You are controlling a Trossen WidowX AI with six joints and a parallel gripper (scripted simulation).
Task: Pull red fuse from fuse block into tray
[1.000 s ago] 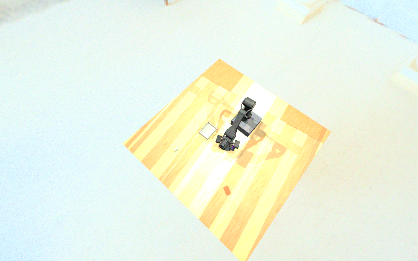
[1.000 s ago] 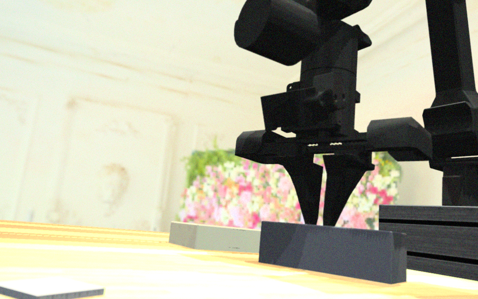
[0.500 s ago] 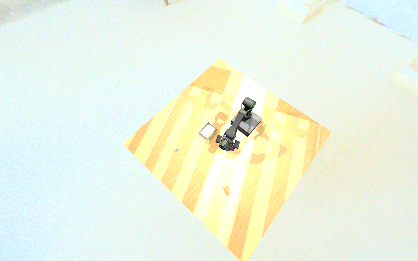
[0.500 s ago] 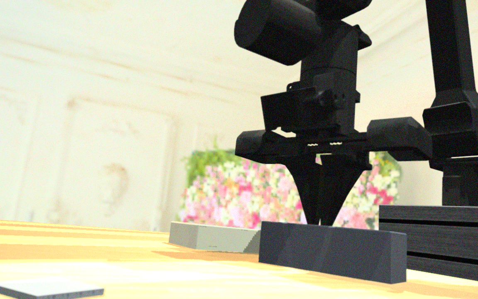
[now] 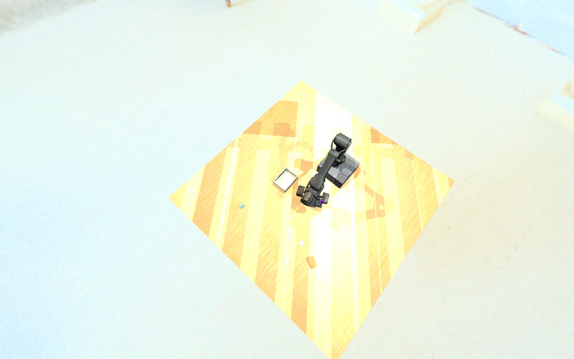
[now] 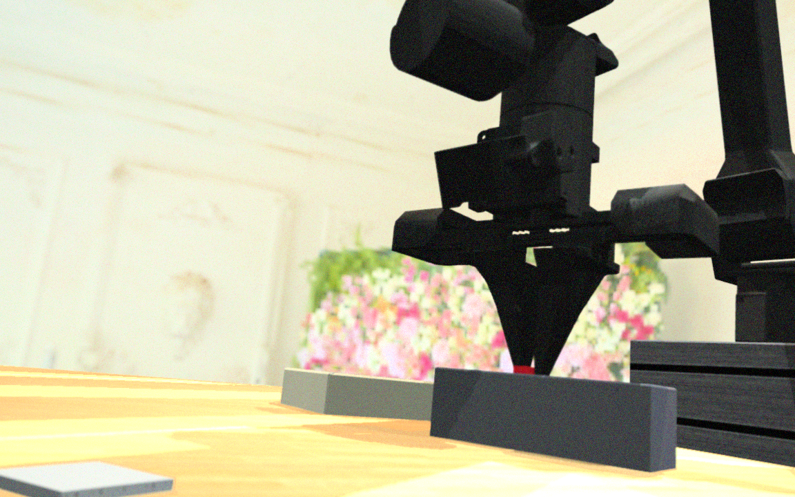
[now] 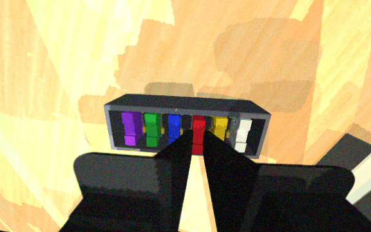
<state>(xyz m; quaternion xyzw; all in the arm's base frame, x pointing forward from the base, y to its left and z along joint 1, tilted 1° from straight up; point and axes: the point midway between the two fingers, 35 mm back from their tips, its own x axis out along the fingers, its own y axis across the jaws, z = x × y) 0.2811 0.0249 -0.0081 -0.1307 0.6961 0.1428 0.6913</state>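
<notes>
The yellow fuse lies 1 cm ahead of my gripper tip, 2 cm to the right of it and 1 cm below it. The rest, counted from my gripper tip: blue fuse: 1 cm behind, 2 cm to the left, 1 cm below; then red fuse: 1 cm below; then white fuse: 1 cm ahead, 3 cm to the right, 1 cm below.
</notes>
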